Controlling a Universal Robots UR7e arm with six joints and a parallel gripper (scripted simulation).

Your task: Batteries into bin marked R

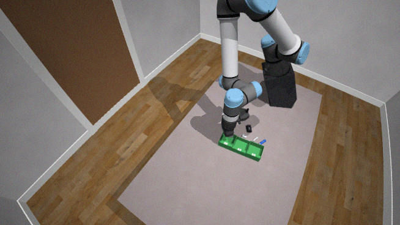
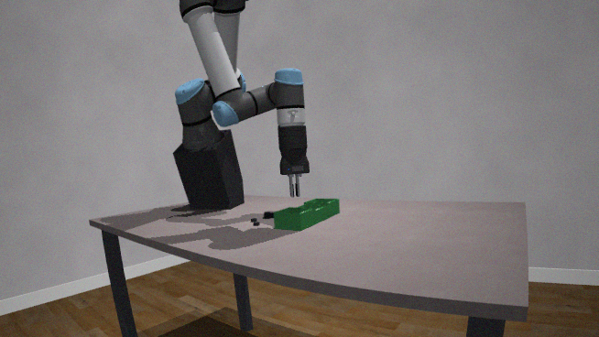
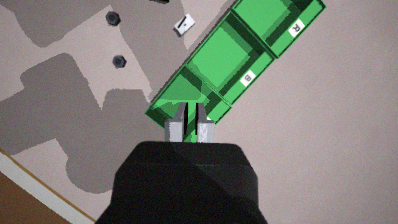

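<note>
My hand is 70 mm to the right of the green bin row and 80 mm above it. The rest, counted from my hand: black 9 V battery (150 mm behind, 70 mm to the left, 90 mm below); then small white clip (80 mm behind, 70 mm to the left, 90 mm below); then white bolt (100 mm behind, 140 mm to the left, 90 mm below).
</note>
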